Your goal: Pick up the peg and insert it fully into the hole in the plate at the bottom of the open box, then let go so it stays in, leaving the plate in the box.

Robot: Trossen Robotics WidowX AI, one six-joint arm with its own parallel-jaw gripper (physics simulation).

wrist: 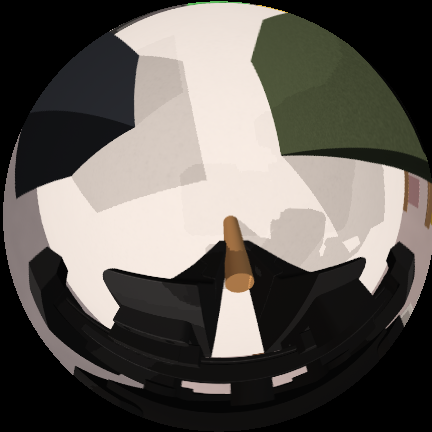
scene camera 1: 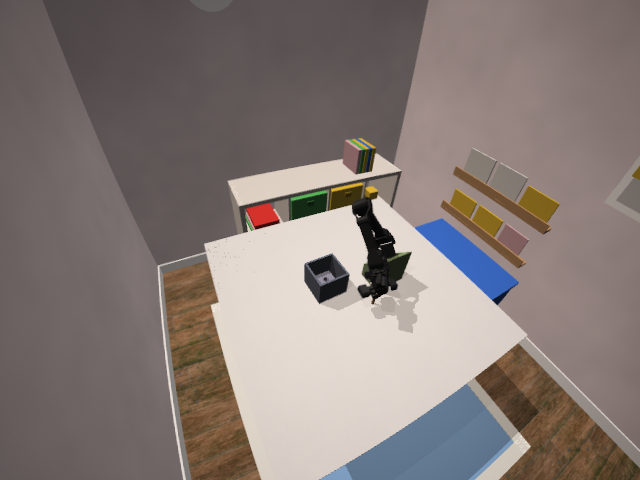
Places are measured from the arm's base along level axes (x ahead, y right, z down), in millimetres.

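Pixels of known places: gripper, fingertip midpoint: (wrist: 233,245) (scene camera 1: 374,298); arm's base at its link origin: (scene camera 1: 389,256).
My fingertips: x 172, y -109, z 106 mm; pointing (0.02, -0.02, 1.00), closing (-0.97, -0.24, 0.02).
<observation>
Ahead of a thing's pixels: the offset from my fingertips to its middle. "pt": to the spot under its first point. Level surfaces: height alone.
The orange-brown peg {dx +0, dy +2, dz +1 mm} (scene camera 1: 373,301) (wrist: 238,265) stands roughly upright between the fingertips of my black gripper (scene camera 1: 373,296) (wrist: 233,245), which is shut on it. The peg's lower end is near the table; whether it touches is unclear. The dark open box {dx +146, dy +212, dz -26 mm} (scene camera 1: 333,290) (wrist: 85,85) stands to the left of my gripper in the scene view and at upper left in the wrist view. The grey plate {dx +146, dy +212, dz +8 mm} (scene camera 1: 320,279) lies at the box's bottom, with its small dark hole {pt dx +142, dy +220, dz -3 mm} (scene camera 1: 325,279) near the middle. The plate does not show in the wrist view.
A green block (scene camera 1: 399,266) (wrist: 335,100) stands beside and behind my gripper, to the right of the box. The white table {dz +42 mm} (scene camera 1: 310,361) (wrist: 135,225) carries the box. A shelf unit (scene camera 1: 315,178) stands beyond the table, and a blue surface (scene camera 1: 467,255) lies past its right edge.
</observation>
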